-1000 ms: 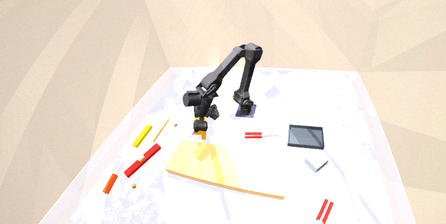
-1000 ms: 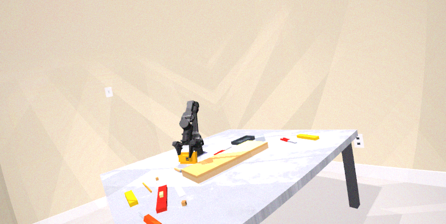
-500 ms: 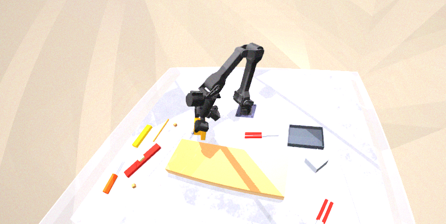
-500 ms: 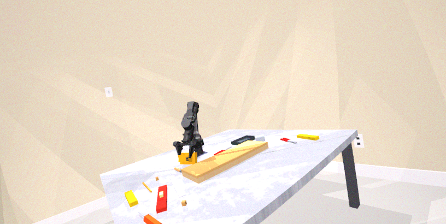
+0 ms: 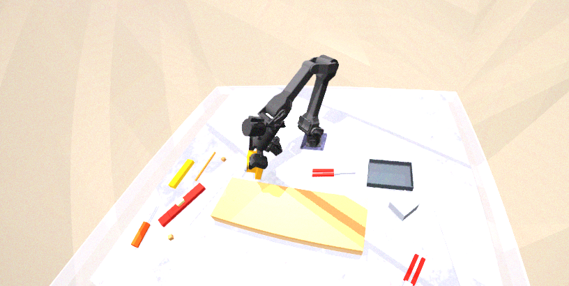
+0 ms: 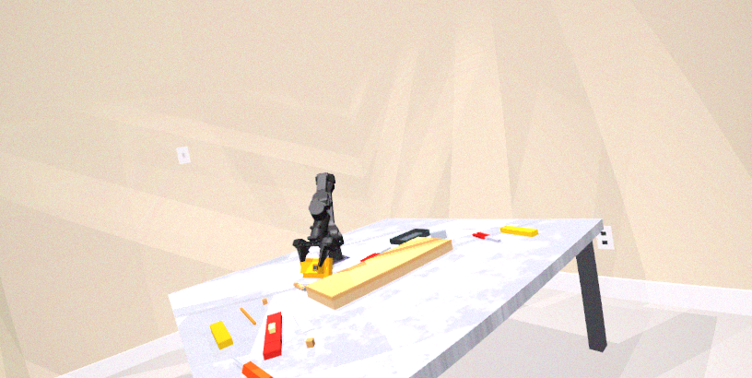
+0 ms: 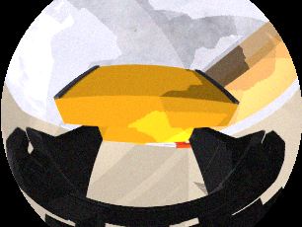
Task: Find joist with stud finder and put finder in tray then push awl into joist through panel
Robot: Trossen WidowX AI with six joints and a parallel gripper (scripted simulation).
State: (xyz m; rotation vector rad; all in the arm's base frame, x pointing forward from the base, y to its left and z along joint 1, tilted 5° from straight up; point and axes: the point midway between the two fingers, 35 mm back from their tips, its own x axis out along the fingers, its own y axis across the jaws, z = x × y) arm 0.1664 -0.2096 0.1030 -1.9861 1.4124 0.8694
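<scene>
My gripper tip is now 1 cm to the right of the stud finder and 1 cm short of it. Also, from my gripper tip: square light 3 cm ahead; then thin orange stick 25 cm to the right, 7 cm below, 1 cm behind; then awl 7 cm below, 4 cm to the right, 2 cm behind.
</scene>
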